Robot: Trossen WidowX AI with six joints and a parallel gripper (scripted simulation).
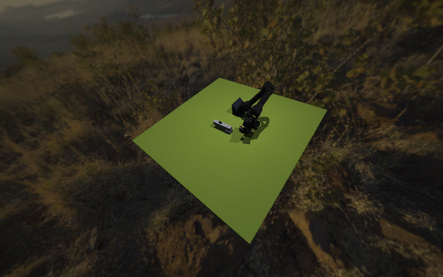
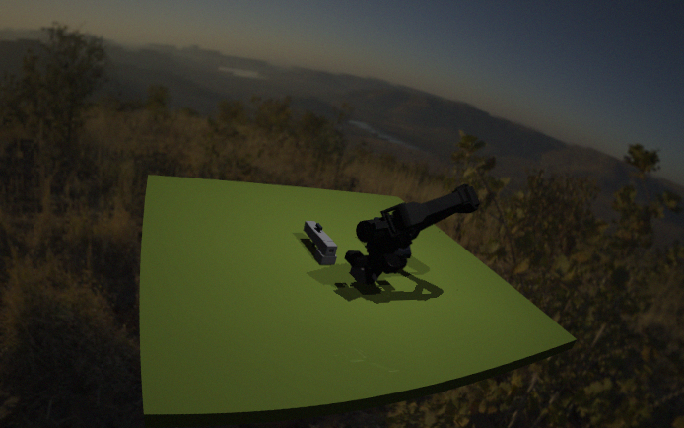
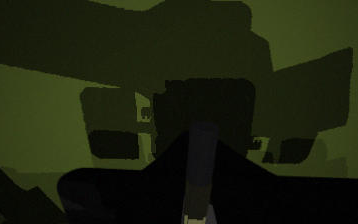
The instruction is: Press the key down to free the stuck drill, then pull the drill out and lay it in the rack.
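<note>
Right now my gripper tip is 4 cm to the left of the drill and 4 cm below it. Also, from my gripper tip: dark key (8 cm ahead, 24 cm to the right, 4 cm above); pale grey block (8 cm ahead, 22 cm to the right, 3 cm above); dark grey rack (5 cm to the right, 1 cm above).
</note>
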